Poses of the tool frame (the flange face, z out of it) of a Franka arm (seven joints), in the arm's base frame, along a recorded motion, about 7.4 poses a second.
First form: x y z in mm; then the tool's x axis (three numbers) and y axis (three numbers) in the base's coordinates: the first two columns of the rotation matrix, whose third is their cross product.
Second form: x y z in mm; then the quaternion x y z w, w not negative. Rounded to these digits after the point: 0 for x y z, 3 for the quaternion.
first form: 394 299 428 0.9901 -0.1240 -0.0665 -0.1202 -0.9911 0.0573
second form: 394 299 428 0.997 -0.061 -0.035 0.027
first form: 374 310 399 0.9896 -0.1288 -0.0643 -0.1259 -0.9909 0.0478
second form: 374 310 399 0.997 -0.064 -0.034 0.022
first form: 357 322 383 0.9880 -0.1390 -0.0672 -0.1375 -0.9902 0.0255
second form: 357 322 383 0.997 -0.069 -0.034 0.010
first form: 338 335 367 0.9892 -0.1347 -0.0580 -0.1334 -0.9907 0.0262
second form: 338 335 367 0.997 -0.067 -0.030 0.011
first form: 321 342 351 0.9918 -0.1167 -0.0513 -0.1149 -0.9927 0.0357
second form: 321 342 351 0.998 -0.058 -0.027 0.016
